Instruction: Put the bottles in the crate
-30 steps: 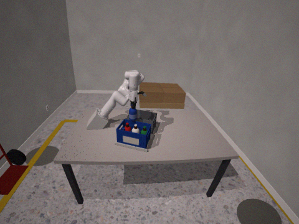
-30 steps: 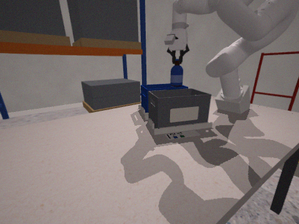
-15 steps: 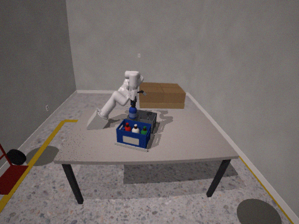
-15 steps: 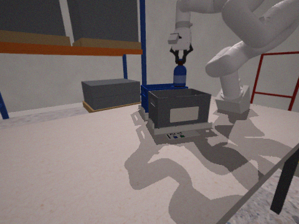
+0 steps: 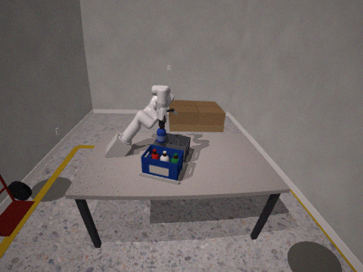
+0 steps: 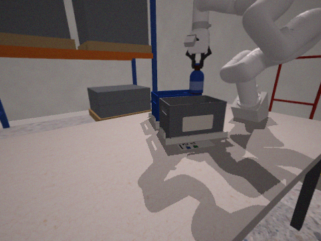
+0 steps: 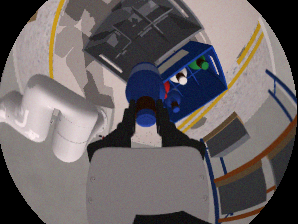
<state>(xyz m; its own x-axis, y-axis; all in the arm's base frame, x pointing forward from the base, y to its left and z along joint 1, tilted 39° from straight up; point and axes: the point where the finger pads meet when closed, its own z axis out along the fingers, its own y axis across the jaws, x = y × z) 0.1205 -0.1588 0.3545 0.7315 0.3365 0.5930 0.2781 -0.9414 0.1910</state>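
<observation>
Right now my hand is 100 mm short of the grey crate, 50 mm to the right of it and 250 mm above it. Also, from my hand: blue crate: 160 mm to the right, 250 mm below; red-capped bottle: 60 mm behind, 90 mm to the right, 250 mm below; white-capped bottle: 20 mm ahead, 120 mm to the right, 250 mm below.
</observation>
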